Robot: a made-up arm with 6 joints. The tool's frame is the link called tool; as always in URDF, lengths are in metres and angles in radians. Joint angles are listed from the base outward.
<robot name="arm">
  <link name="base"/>
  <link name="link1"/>
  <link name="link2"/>
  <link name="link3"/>
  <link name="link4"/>
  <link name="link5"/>
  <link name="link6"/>
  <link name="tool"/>
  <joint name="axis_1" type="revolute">
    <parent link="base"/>
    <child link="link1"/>
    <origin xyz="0 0 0.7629"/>
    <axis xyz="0 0 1"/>
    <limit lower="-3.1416" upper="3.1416"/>
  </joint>
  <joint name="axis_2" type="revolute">
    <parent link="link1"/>
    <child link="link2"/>
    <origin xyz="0.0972 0 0" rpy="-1.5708 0 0"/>
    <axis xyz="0 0 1"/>
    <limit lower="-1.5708" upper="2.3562"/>
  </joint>
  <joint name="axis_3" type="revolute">
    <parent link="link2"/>
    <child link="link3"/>
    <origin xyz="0 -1.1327 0" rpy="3.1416 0 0"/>
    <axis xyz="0 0 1"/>
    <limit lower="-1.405" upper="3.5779"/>
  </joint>
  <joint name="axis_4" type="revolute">
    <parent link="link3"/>
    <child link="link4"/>
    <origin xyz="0 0.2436 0" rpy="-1.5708 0 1.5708"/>
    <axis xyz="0 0 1"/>
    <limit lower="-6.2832" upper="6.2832"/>
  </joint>
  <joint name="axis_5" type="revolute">
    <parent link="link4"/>
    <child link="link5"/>
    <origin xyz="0 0 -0.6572" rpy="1.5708 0 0"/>
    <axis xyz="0 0 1"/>
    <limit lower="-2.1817" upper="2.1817"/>
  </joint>
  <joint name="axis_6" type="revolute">
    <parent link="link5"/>
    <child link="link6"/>
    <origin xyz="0 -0.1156 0" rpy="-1.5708 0 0"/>
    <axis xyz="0 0 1"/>
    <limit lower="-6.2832" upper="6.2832"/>
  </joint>
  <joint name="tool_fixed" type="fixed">
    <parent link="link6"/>
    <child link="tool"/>
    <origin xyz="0 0 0" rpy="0 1.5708 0"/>
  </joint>
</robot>
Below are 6 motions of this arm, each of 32 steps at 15 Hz.
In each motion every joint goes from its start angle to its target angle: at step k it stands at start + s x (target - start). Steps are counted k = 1, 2, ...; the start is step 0. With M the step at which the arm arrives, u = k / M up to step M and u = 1 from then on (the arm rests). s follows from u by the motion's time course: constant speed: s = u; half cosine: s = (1 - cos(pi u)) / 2; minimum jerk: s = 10 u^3 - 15 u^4 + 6 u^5.
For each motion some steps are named. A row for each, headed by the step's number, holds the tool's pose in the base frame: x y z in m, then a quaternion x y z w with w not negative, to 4 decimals.
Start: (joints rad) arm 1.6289 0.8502 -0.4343 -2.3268 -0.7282 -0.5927
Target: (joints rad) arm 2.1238 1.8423 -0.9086 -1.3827 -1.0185 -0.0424
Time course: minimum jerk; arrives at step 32
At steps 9, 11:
9: -0.2411 1.3740 0.6721 0.3264 0.8522 -0.2879 0.2905
11: -0.2969 1.3148 0.5525 0.2474 0.8607 -0.2975 0.3310

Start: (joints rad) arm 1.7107 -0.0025 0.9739 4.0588 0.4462 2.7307
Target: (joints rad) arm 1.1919 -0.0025 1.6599 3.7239 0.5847 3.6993
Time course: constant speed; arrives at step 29
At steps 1, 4, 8, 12, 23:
1: -0.0004 0.3292 2.6510 0.1147 -0.3139 0.5240 0.7834
4: 0.0209 0.2764 2.6638 0.1019 -0.3426 0.4844 0.7985
8: 0.0402 0.2033 2.6752 0.0822 -0.3789 0.4294 0.8156
12: 0.0489 0.1287 2.6801 0.0598 -0.4128 0.3721 0.8292
23: 0.0189 -0.0701 2.6598 -0.0142 -0.4922 0.2039 0.8461

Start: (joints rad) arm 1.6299 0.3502 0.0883 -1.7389 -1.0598 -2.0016
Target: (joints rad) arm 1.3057 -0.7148 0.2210 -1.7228 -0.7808 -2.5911
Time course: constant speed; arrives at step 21
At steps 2, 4, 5, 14, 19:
2: -0.1296 1.1198 2.0124 -0.2345 -0.9093 0.3225 0.1192
4: -0.0937 0.9911 2.1186 -0.2497 -0.9108 0.2941 0.1469
5: -0.0789 0.9221 2.1664 -0.2565 -0.9112 0.2795 0.1608
14: -0.0559 0.2067 2.4183 -0.2900 -0.9035 0.1389 0.2833
19: -0.1361 -0.2149 2.4035 -0.2839 -0.8939 0.0547 0.3427

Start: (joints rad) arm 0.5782 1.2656 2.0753 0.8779 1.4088 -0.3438
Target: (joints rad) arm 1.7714 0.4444 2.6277 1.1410 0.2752 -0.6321
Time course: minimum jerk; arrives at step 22
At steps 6, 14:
6: 0.8773 0.9054 1.9645 -0.0508 -0.8590 0.3644 0.3561
14: -0.0194 0.3333 2.3203 0.3395 -0.8416 0.2249 0.3547

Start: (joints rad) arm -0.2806 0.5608 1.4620 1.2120 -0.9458 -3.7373
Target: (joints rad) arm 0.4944 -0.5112 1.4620 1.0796 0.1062 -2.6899
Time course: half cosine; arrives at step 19
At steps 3, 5, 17, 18, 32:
3: 0.8348 -0.2846 2.4803 0.8284 -0.5272 0.1379 0.1295
5: 0.6703 -0.1812 2.5636 0.8370 -0.4782 0.2022 0.1727
17: -0.8407 -0.4217 2.3953 0.5006 -0.4528 0.6982 0.2385
18: -0.8670 -0.4500 2.3717 0.4876 -0.4612 0.7041 0.2319
32: -0.8755 -0.4597 2.3636 0.4832 -0.4641 0.7060 0.2296

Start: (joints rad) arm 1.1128 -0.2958 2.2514 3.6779 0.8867 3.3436
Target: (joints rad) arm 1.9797 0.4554 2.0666 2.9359 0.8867 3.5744
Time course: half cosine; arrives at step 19
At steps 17, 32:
17: -0.1549 0.3379 2.5085 0.2169 -0.3493 0.7611 0.5016
32: -0.1799 0.3690 2.5035 0.2131 -0.3409 0.7759 0.4862

